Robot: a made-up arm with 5 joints.
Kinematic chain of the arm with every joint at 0, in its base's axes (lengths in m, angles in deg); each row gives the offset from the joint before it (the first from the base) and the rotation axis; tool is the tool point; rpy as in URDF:
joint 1: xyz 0 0 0.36 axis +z
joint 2: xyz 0 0 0 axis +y
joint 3: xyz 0.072 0 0.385 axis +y
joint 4: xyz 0.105 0 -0.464 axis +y
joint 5: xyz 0.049 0 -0.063 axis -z
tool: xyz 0 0 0 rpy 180 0 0
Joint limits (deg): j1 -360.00..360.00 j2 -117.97..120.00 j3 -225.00..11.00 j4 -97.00..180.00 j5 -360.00..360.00
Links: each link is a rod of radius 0.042 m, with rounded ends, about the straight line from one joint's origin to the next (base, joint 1, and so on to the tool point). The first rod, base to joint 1, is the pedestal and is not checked.
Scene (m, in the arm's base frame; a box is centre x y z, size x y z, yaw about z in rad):
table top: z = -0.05
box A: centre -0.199 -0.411 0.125 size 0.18 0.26 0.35 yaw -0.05
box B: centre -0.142 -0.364 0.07 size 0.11 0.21 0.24 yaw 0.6
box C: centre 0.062 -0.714 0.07 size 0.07 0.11 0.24 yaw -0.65
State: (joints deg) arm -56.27 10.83 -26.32 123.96 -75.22
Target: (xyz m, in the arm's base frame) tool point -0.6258 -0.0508 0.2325
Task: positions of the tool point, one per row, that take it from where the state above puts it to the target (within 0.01 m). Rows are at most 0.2 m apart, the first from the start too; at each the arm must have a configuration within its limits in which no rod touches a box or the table.
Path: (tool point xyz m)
1: 0.1095 -0.3209 0.3036
2: 0.0263 -0.3815 0.3349
3: -0.0801 -0.4142 0.3727
4: -0.1990 -0.4110 0.4166
5: -0.3308 -0.3843 0.3822
6: -0.4565 -0.3126 0.3396
7: -0.5598 -0.1984 0.2894
8: -0.6258 -0.0508 0.2325

